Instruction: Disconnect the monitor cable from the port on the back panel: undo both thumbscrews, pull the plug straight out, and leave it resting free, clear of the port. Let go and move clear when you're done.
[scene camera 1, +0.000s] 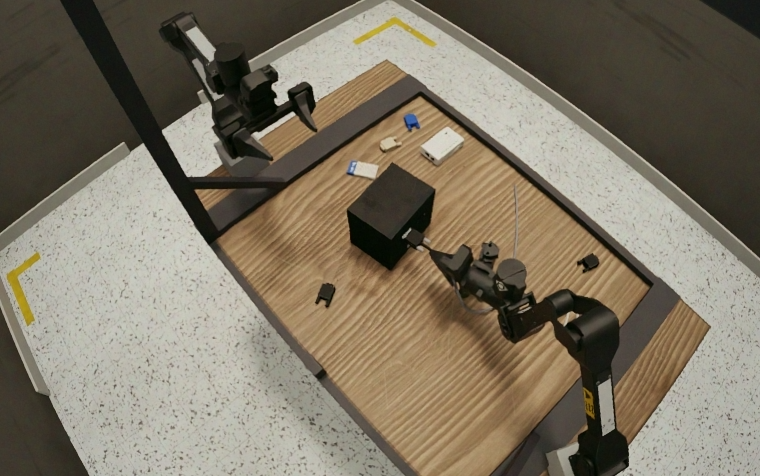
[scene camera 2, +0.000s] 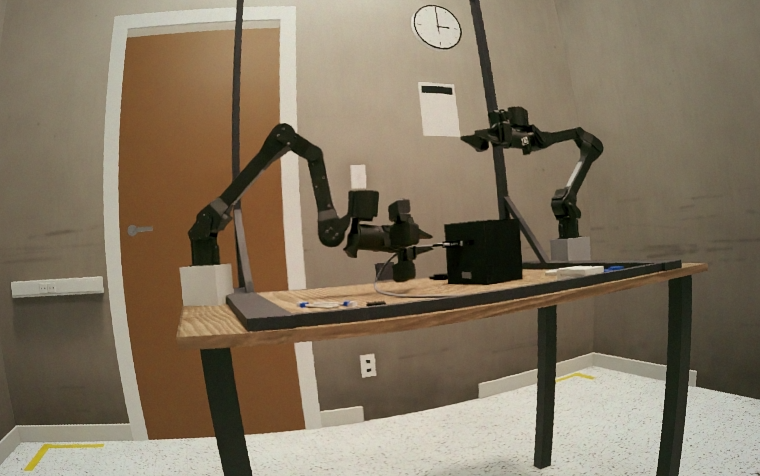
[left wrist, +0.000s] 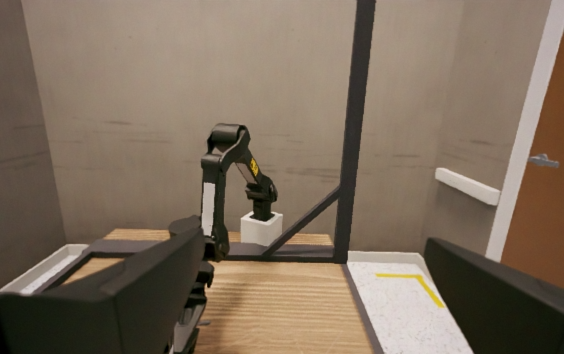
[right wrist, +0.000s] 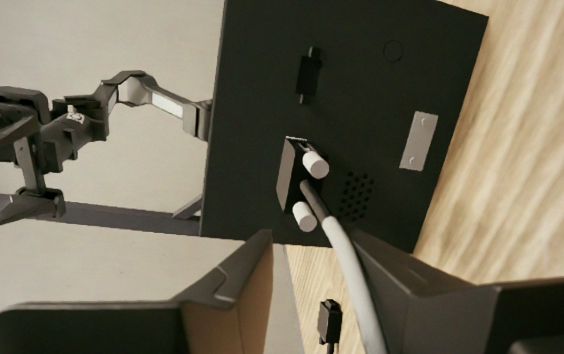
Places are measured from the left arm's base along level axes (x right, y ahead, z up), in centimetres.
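Pixels of known places: left gripper, fingertip midpoint: (scene camera 1: 294, 144) (scene camera 2: 467, 135) (left wrist: 314, 243); right gripper, fingertip midpoint: (scene camera 1: 430, 253) (scene camera 2: 431, 243) (right wrist: 305, 238); right arm's base, link origin: (scene camera 1: 587, 466) (scene camera 2: 205, 265) (left wrist: 262, 216).
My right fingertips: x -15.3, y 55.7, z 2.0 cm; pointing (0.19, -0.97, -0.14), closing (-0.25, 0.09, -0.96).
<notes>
For each thing: its top centre in the pictures, then the offset to it from my right fingertips. "pt": a spot on its surface instead.
- black box, top centre: (right wrist: 212, 106) (scene camera 1: 412, 212) (scene camera 2: 464, 222) dy -8.3, dx -1.9, dz +4.5 cm
- black plug, top centre: (right wrist: 289, 183) (scene camera 1: 421, 241) (scene camera 2: 445, 241) dy -3.4, dx -0.3, dz +0.3 cm
- upper white thumbscrew, top centre: (right wrist: 298, 153) dy -4.8, dx -1.3, dz -0.1 cm
- lower thumbscrew, top centre: (right wrist: 289, 199) dy -4.3, dx +1.1, dz -0.2 cm
- second connector port, surface spot: (right wrist: 309, 76) pt dy -8.4, dx -4.4, dz -0.6 cm
- white box, top centre: (scene camera 2: 579, 266) (scene camera 1: 443, 142) dy -24.3, dx -28.4, dz -7.6 cm
- blue connector, top centre: (scene camera 1: 411, 120) dy -36.3, dx -28.1, dz -9.0 cm
- beige connector, top centre: (scene camera 1: 390, 142) dy -34.2, dx -18.2, dz -9.0 cm
- blue-white piece, top centre: (scene camera 1: 362, 168) dy -32.4, dx -7.3, dz -9.6 cm
The black box (scene camera 1: 390, 201) (scene camera 2: 485, 252) (right wrist: 250, 100) stands on the table. The black plug (scene camera 1: 415, 238) (right wrist: 287, 175) sits at its back panel, with a thin bright edge showing at the panel side. The upper white thumbscrew (right wrist: 316, 165) and the lower thumbscrew (right wrist: 304, 216) stick out from it. The grey cable (right wrist: 350, 270) (scene camera 2: 376, 280) runs back past the right-hand finger. My right gripper (scene camera 1: 435, 253) (right wrist: 305, 238) is partly open, rolled relative to the panel, just behind the plug, its fingertips near the lower thumbscrew. My left gripper (scene camera 1: 293, 145) (scene camera 2: 473, 144) (left wrist: 314, 243) is wide open and empty, high at the far end.
A second connector port (right wrist: 309, 76) is on the panel. A white box (scene camera 1: 443, 145), blue connector (scene camera 1: 411, 121), beige connector (scene camera 1: 389, 144) and blue-white piece (scene camera 1: 362, 169) lie beyond the black box. Black connectors (scene camera 1: 325, 294) (scene camera 1: 588, 261) lie on either side. A dark post (scene camera 1: 134, 123) rises at the table edge.
</notes>
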